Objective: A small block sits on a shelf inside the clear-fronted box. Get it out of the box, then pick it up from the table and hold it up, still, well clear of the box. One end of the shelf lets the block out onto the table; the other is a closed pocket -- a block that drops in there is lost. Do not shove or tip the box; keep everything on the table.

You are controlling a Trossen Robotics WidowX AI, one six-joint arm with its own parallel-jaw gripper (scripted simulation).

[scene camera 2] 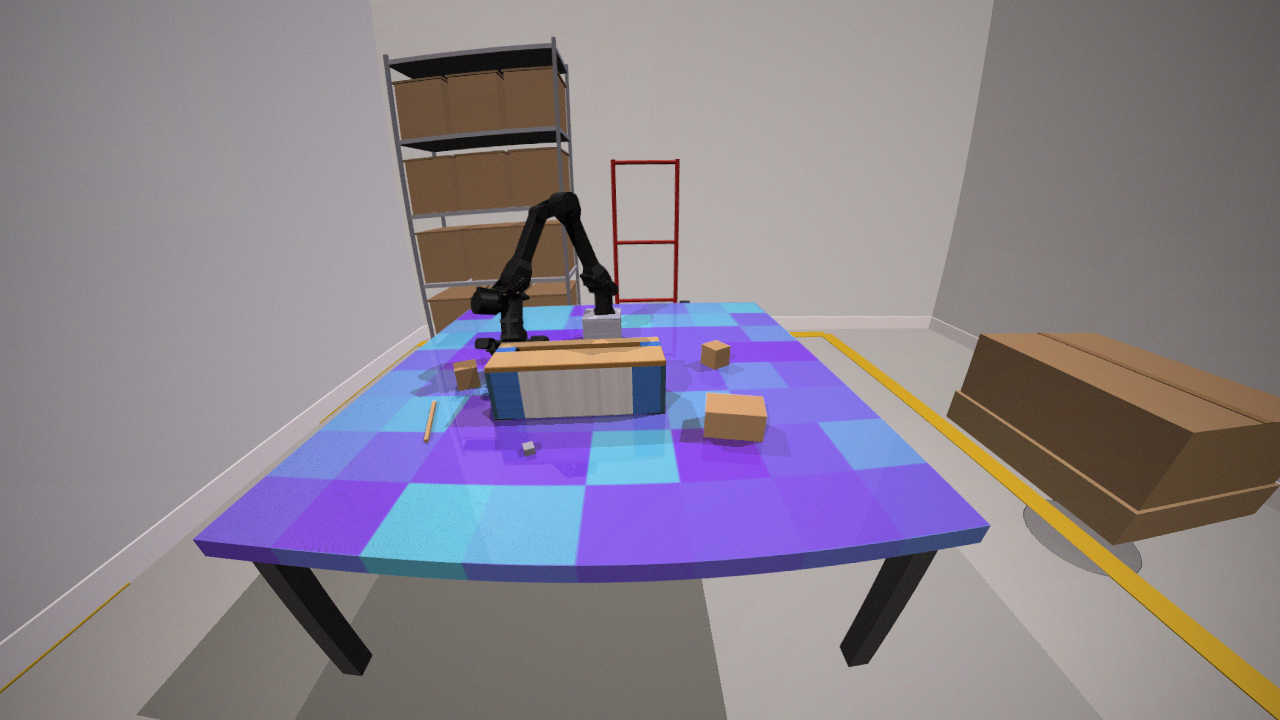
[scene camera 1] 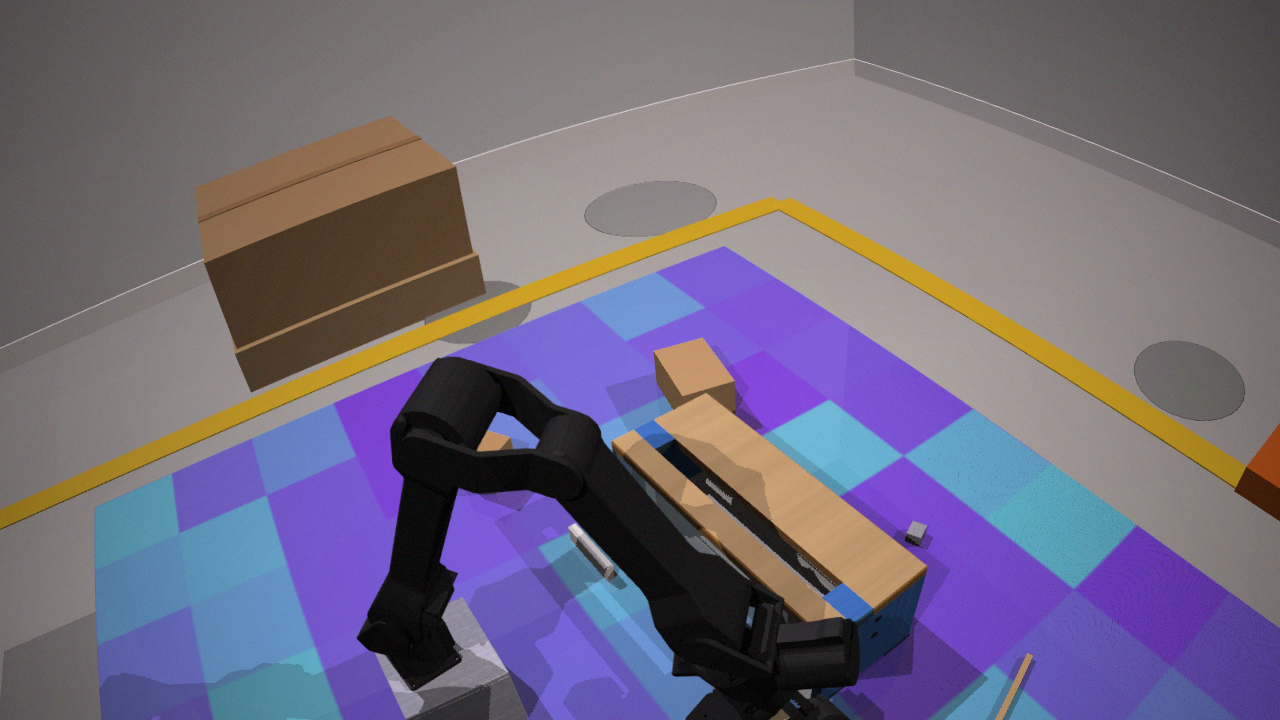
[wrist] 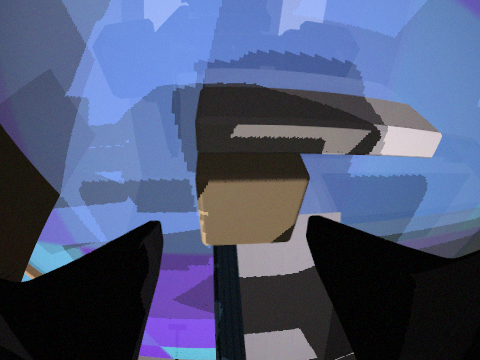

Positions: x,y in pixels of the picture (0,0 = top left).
Labels:
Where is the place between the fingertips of the gripper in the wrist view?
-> At 236,230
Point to a tan block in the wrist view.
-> At 244,198

